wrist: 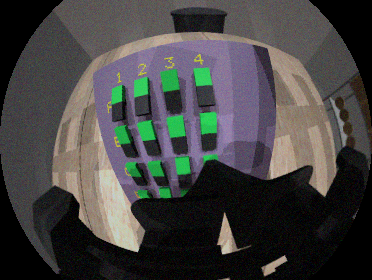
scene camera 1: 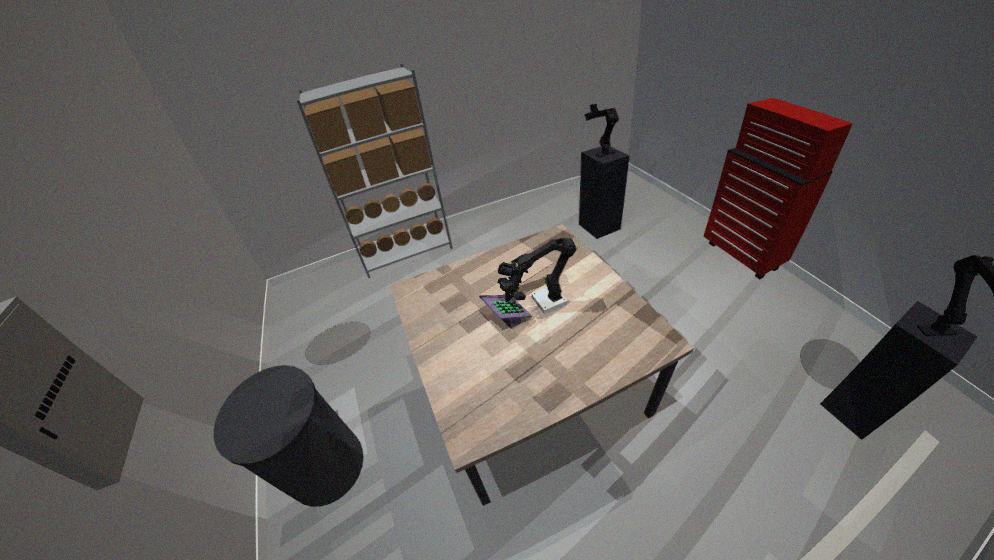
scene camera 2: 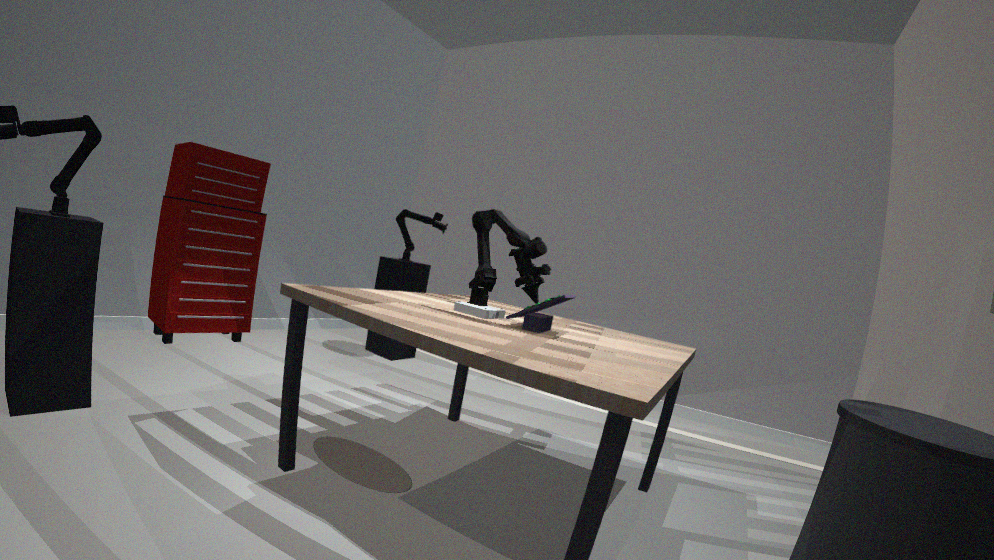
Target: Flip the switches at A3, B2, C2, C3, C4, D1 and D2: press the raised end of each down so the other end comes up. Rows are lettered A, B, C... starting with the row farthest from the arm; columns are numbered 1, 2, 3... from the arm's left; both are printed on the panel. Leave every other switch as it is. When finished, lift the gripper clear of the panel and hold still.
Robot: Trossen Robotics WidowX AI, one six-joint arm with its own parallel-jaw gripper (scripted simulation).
Path:
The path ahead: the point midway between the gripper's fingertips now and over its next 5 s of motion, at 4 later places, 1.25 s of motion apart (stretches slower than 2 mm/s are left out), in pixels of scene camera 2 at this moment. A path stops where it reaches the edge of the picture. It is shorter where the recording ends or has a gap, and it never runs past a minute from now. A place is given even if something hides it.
The gripper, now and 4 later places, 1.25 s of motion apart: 537, 303; 530, 290; 533, 305; 533, 307; 525, 303

